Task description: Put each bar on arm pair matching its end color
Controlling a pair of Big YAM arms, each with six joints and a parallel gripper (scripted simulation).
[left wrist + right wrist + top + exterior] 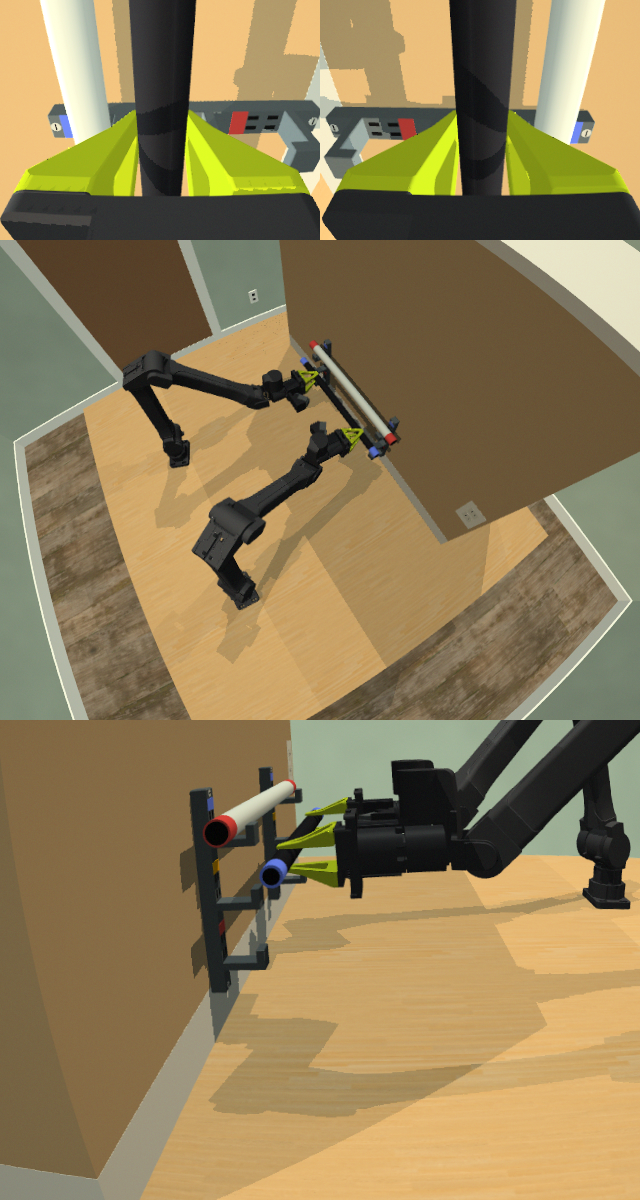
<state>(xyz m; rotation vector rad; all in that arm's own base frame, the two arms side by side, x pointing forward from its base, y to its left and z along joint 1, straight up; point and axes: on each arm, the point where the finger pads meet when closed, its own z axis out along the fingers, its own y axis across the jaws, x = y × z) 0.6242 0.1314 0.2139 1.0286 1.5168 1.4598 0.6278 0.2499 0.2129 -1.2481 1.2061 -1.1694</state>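
My left hand is 150 mm to the left of the black bar. The rest, counted from my left hand: grey baseboard 100 mm ahead, 180 mm to the right, 180 mm below; brown wall 250 mm ahead, 180 mm to the right, 240 mm above.
The black bar lies 150 mm to the left of my right hand. The rest, counted from my right hand: grey baseboard: 90 mm ahead, 120 mm to the left, 180 mm below; brown wall: 240 mm ahead, 120 mm to the left, 240 mm above.
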